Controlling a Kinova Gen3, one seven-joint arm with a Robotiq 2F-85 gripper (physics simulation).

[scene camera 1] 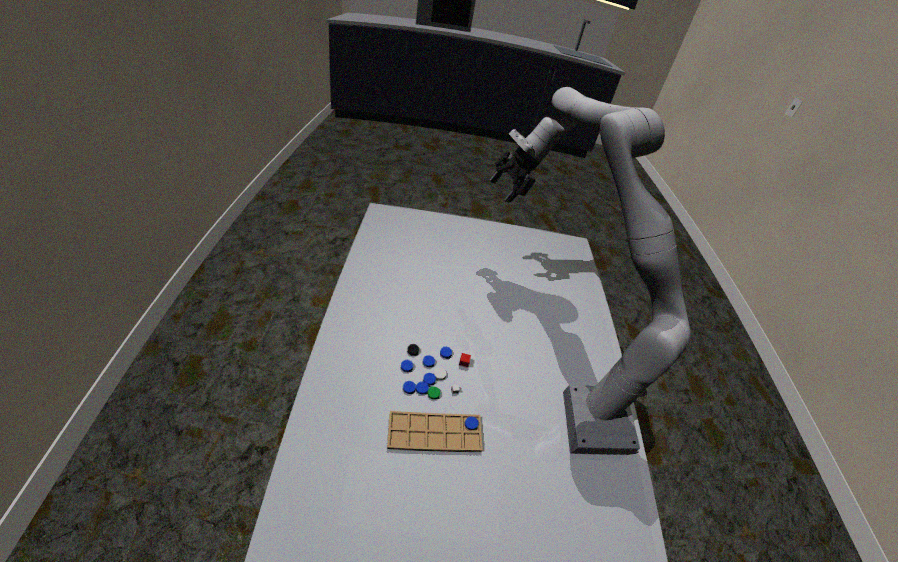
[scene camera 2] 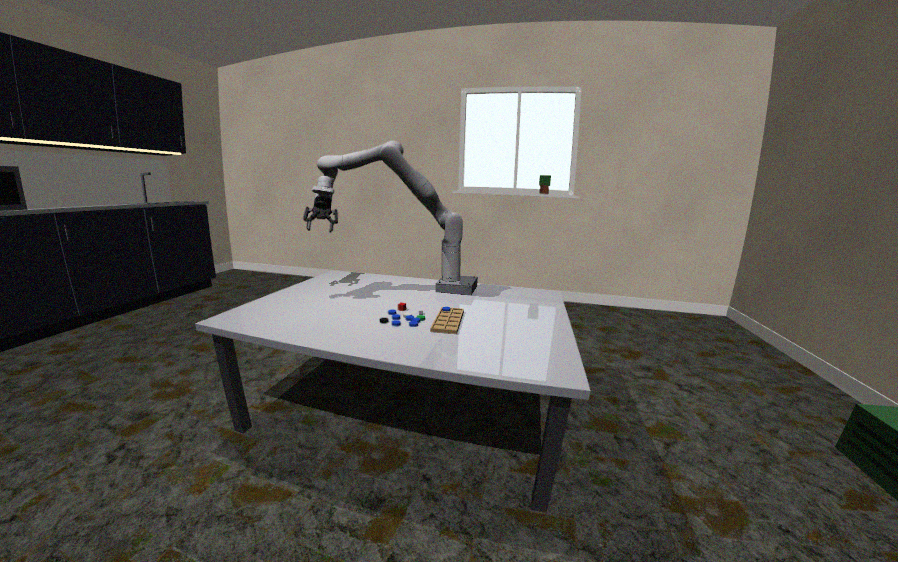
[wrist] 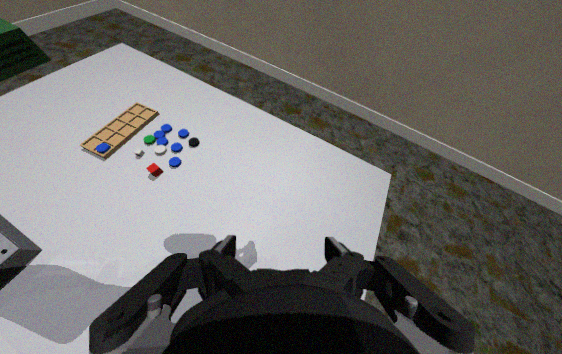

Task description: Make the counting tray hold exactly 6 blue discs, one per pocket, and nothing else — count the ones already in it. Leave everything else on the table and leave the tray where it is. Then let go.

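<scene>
The wooden counting tray has ten pockets in two rows. One blue disc is in a corner pocket, at the end nearest the robot base; the other pockets look empty. Several loose blue discs lie beside the tray, among them one near the red cube and one near the black disc. My gripper is open and empty, high above the table's far end, well away from tray and discs.
Among the loose blue discs lie a green disc, a white disc and a black disc. A red cube and a small white piece lie nearby.
</scene>
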